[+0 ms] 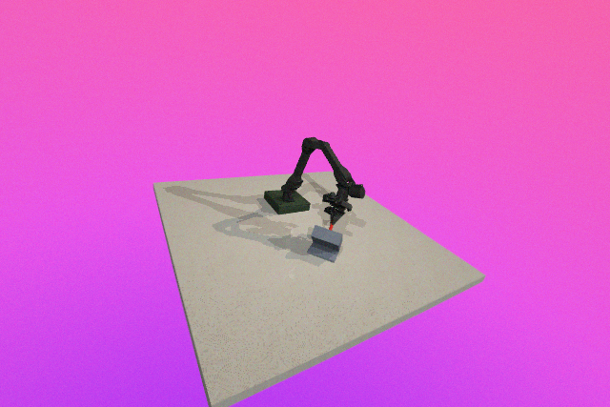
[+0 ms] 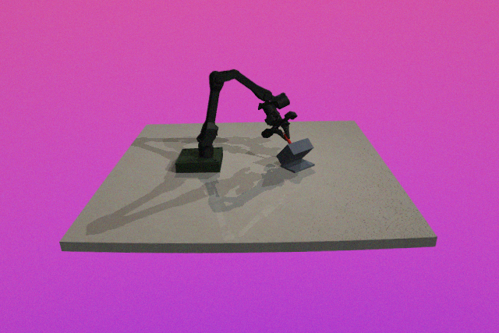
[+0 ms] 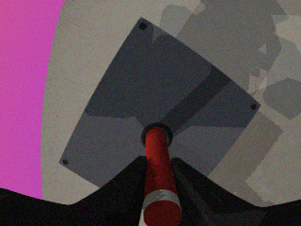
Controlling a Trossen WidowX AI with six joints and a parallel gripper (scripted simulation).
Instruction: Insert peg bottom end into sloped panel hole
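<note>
Now: gripper tip 30 mm short of the sloped panel, 40 mm to the left of it and 50 mm above it. Also, from my gripper tip: red peg (10 mm behind, 10 mm to the left, 10 mm above).
</note>
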